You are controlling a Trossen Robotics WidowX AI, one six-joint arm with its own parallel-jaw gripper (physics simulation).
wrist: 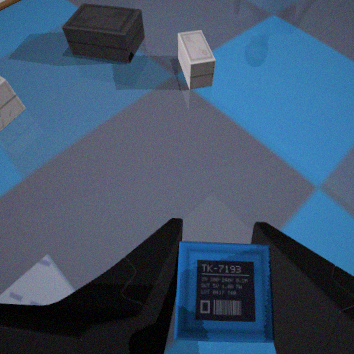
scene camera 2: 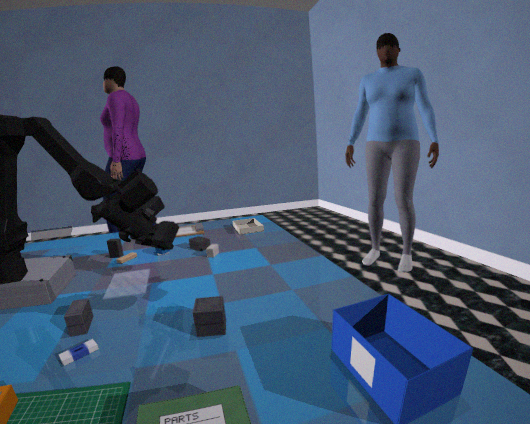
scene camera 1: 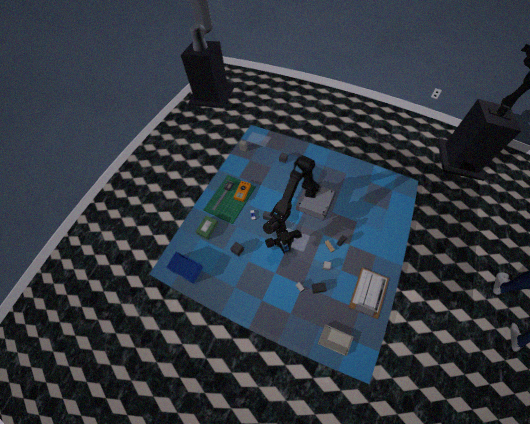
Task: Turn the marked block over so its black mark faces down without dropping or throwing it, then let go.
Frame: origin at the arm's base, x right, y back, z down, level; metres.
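Seen in the pictures: gripper, between the fingertips: (wrist: pixel 216 231) (scene camera 1: pixel 287 253); arm's base, origin of its link: (scene camera 2: pixel 12 277) (scene camera 1: pixel 310 192).
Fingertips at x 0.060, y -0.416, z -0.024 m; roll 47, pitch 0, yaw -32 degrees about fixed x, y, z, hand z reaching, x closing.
Observation:
Pixels of each thing's middle, then the offset from my fingertips to it. Level surfaces: height alone.
- marked block, middle of its body: (wrist: pixel 218 291) (scene camera 2: pixel 162 247) (scene camera 1: pixel 285 249) dx +0.011, dy +0.018, dz -0.006 m
- grey mat, height of its surface: dz +0.085 m
- white block, middle of its body: (wrist: pixel 194 58) (scene camera 2: pixel 212 250) (scene camera 1: pixel 299 287) dx -0.105, dy -0.147, dz +0.071 m
- pale sheet, middle of its body: (scene camera 2: pixel 128 282) (scene camera 1: pixel 293 239) dx -0.018, dy +0.120, dz +0.083 m
- blue bin, middle of its body: (scene camera 2: pixel 393 349) (scene camera 1: pixel 184 267) dx +0.531, dy -0.201, dz +0.048 m
The marked block (wrist: pixel 225 330) (scene camera 1: pixel 286 247) (scene camera 2: pixel 163 252) is a small blue block with a black label reading "TK-7193". In the wrist view the label faces the wrist camera, on the block's near side between the fingers. My gripper (wrist: pixel 216 231) (scene camera 1: pixel 285 243) (scene camera 2: pixel 164 244) is shut on the block, with one finger against each side, and holds it above the blue and grey mat (scene camera 1: pixel 285 290). In the scene views the arm's black parts hide most of the block; its underside is hidden.
A dark block (wrist: pixel 102 35) (scene camera 1: pixel 318 288) and a white block (wrist: pixel 200 65) (scene camera 1: pixel 300 286) stand beyond the gripper. A pale sheet (wrist: pixel 40 285) (scene camera 1: pixel 301 243) lies beside it. Another dark block (scene camera 1: pixel 237 248) (scene camera 2: pixel 210 316) and a blue bin (scene camera 1: pixel 184 267) (scene camera 2: pixel 440 382) stand elsewhere on the mat.

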